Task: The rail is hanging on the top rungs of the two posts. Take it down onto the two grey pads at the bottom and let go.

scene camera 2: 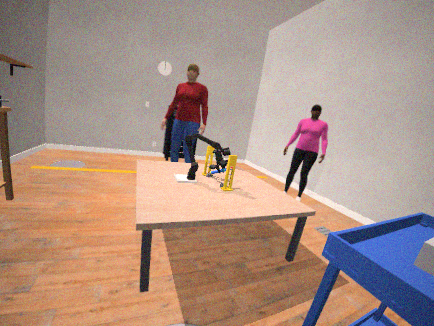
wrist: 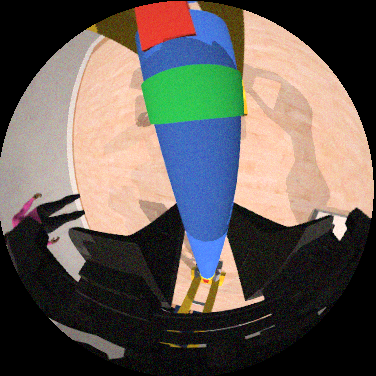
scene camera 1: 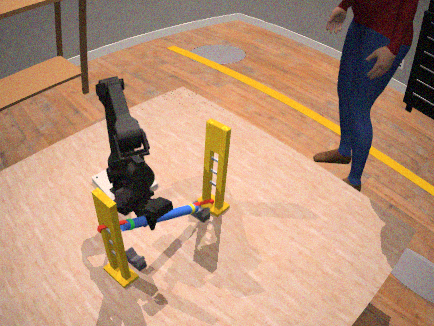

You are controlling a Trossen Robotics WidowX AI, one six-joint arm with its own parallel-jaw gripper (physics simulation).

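Where they show: gripper, fingertip midpoint: (scene camera 2: pixel 221 173) (wrist: pixel 202 203) (scene camera 1: pixel 149 228); arm's base at its link origin: (scene camera 2: pixel 190 179).
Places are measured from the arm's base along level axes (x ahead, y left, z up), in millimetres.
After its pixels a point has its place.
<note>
The blue rail (scene camera 1: pixel 175 214) @[x 254, y -11, z 76 mm] (scene camera 2: pixel 218 171) (wrist: pixel 200 150) has green and yellow bands and red ends. In scene camera 1 it slopes: its left end is high at the left yellow post (scene camera 1: pixel 103 204) @[x 249, y -245, z 274 mm] (scene camera 2: pixel 232 164) @[x 239, y -245, z 209 mm], about level with the upper rung, and its right end is low at the foot of the right yellow post (scene camera 1: pixel 218 136) @[x 260, y 154, z 254 mm] (scene camera 2: pixel 208 153) @[x 226, y 153, z 210 mm]. My gripper (scene camera 1: pixel 154 220) @[x 245, y -107, z 86 mm] (wrist: pixel 202 203) @[x 245, y -107, z 86 mm] is shut on the rail near its middle. The left grey pad (scene camera 1: pixel 136 258) @[x 249, y -174, z 13 mm] lies well below the rail; the right grey pad (scene camera 1: pixel 201 215) @[x 268, y 89, z 7 mm] is close beneath it. Contact there cannot be told.
The arm's white base plate (scene camera 1: pixel 101 181) @[x -85, y -24, z 2 mm] (scene camera 2: pixel 184 178) @[x -54, y 12, z 1 mm] is on the table (scene camera 1: pixel 310 250) @[x 603, y 199, z -17 mm] (scene camera 2: pixel 200 207) @[x -131, y -486, z -18 mm], behind the posts. A person in red (scene camera 1: pixel 380 25) (scene camera 2: pixel 191 102) and a person in pink (scene camera 2: pixel 311 135) stand beyond the table. A blue cart (scene camera 2: pixel 372 270) stands at the front right in scene camera 2.
</note>
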